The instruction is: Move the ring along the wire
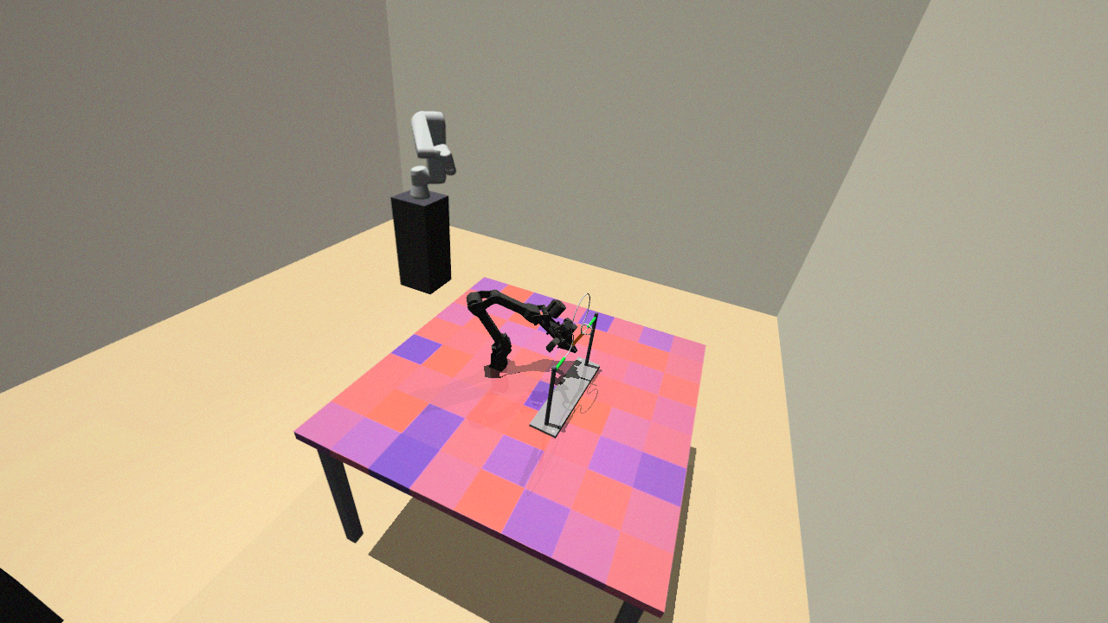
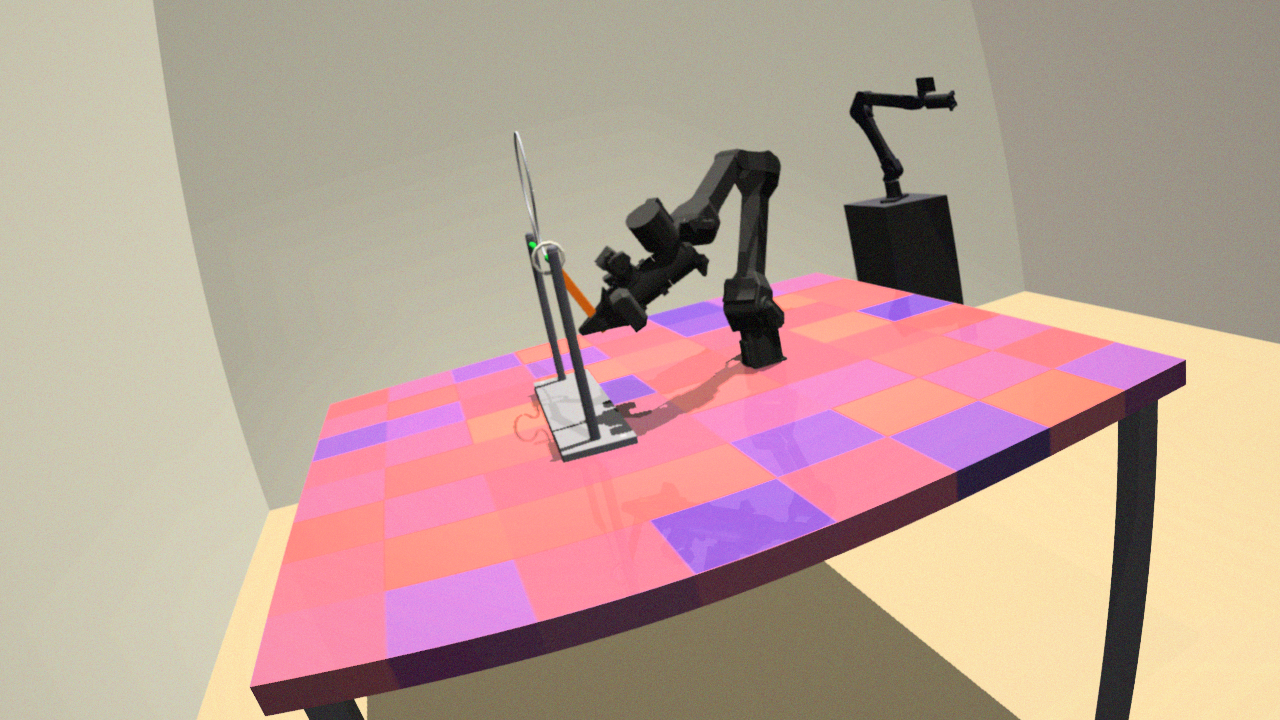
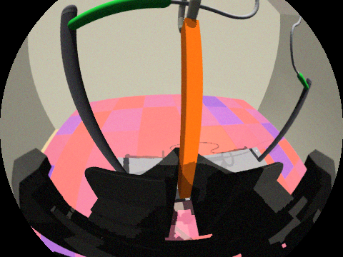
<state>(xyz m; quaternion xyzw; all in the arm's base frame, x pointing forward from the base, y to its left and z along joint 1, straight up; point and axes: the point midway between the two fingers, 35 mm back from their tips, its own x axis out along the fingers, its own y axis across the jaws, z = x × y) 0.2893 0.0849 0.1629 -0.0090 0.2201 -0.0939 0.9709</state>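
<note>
Right now my gripper tip is 1 cm short of the ring with orange handle and 9 cm below it.
</note>
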